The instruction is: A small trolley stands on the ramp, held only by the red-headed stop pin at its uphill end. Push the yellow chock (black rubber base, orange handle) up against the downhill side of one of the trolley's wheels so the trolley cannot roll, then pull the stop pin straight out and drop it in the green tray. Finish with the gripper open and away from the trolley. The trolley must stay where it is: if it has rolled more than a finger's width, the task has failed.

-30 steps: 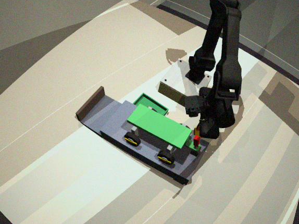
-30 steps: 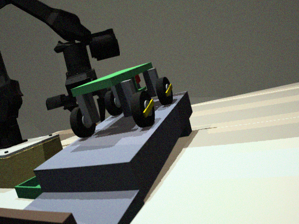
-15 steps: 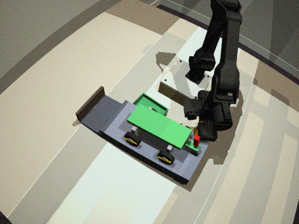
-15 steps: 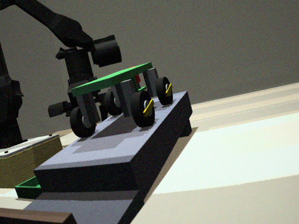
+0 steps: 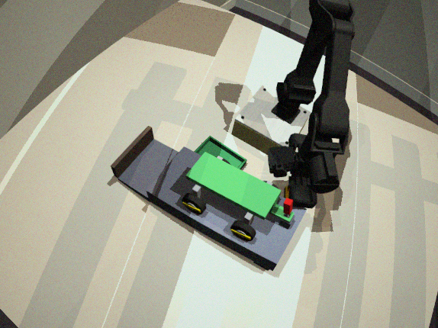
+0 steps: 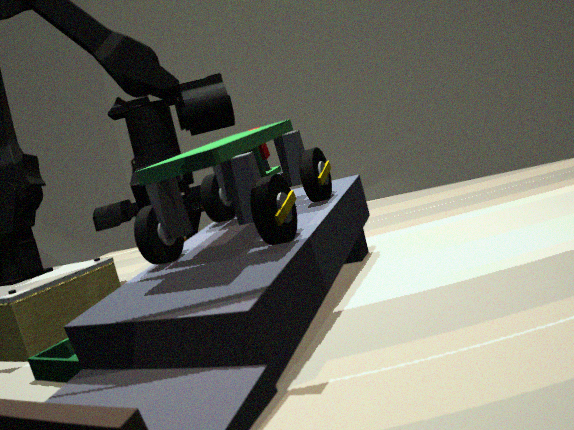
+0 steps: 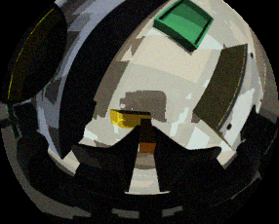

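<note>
Right now the green tray is 19 cm to the right of my gripper tip, 4 cm below it and 4 cm ahead of it. The rest, counted from my gripper tip: yellow chock 2 cm ahead, 1 cm to the left, 1 cm below; then red-headed stop pin 13 cm ahead, 10 cm above, 3 cm to the left; then ramp 16 cm ahead, 10 cm to the right, 2 cm above.
</note>
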